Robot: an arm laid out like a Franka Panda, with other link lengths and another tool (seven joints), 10 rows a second.
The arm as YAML. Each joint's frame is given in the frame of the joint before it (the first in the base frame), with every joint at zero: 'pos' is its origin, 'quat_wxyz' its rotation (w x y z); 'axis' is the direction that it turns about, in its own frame. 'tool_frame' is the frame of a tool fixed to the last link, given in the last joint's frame.
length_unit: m
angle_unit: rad
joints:
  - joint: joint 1
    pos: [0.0, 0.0, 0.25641]
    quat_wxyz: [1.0, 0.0, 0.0, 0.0]
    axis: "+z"
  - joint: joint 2
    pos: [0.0, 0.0, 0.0]
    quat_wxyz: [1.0, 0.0, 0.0, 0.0]
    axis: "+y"
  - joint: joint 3
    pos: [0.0, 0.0, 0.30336]
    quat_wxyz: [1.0, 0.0, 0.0, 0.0]
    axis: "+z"
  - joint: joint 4
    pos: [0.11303, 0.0, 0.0]
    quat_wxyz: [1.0, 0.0, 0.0, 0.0]
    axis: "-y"
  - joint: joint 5
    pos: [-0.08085, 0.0, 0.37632]
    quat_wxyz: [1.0, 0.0, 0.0, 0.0]
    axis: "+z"
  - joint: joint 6
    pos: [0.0, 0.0, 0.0]
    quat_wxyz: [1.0, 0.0, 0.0, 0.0]
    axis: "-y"
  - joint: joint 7
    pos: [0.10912, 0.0, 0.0]
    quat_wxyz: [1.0, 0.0, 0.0, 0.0]
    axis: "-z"
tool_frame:
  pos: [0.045, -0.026, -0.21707]
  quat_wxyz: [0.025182, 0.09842, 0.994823, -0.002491]
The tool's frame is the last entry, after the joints.
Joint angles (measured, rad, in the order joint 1, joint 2, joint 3, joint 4, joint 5, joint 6, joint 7), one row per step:
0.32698 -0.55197 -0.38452 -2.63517 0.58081 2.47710 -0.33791
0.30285 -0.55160 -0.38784 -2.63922 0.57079 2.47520 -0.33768
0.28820 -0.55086 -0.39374 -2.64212 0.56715 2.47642 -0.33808
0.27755 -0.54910 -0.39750 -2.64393 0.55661 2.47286 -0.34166
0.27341 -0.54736 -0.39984 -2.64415 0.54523 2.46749 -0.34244
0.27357 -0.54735 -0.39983 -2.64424 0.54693 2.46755 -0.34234
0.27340 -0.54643 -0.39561 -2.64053 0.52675 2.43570 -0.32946
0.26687 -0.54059 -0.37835 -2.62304 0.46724 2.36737 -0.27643
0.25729 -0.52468 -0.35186 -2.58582 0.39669 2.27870 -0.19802
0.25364 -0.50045 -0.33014 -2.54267 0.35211 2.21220 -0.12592
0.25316 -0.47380 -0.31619 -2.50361 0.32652 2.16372 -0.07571
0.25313 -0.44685 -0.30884 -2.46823 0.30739 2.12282 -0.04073
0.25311 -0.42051 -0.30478 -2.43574 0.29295 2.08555 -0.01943
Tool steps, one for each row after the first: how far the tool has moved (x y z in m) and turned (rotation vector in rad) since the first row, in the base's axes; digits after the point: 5 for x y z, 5 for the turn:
-0.00188 -0.01377 -0.00314 -0.00630 0.00548 -0.02004
-0.00313 -0.02425 -0.00555 -0.00708 0.00865 -0.03770
-0.00445 -0.03078 -0.00827 -0.01498 0.01280 -0.04078
-0.00534 -0.03317 -0.01031 -0.02265 0.01781 -0.03709
-0.00536 -0.03306 -0.01036 -0.02118 0.01802 -0.03789
-0.00840 -0.02665 -0.01376 -0.02622 0.04281 -0.01562
-0.01390 -0.01620 -0.01811 -0.05052 0.10263 0.01593
-0.01879 -0.00625 -0.02039 -0.08640 0.18229 0.03731
-0.01915 0.00036 -0.02017 -0.11265 0.24705 0.03484
-0.01742 0.00469 -0.02037 -0.13067 0.29539 0.02877
-0.01527 0.00646 -0.02160 -0.14595 0.33578 0.02396
-0.01308 0.00729 -0.02344 -0.15979 0.37013 0.02469

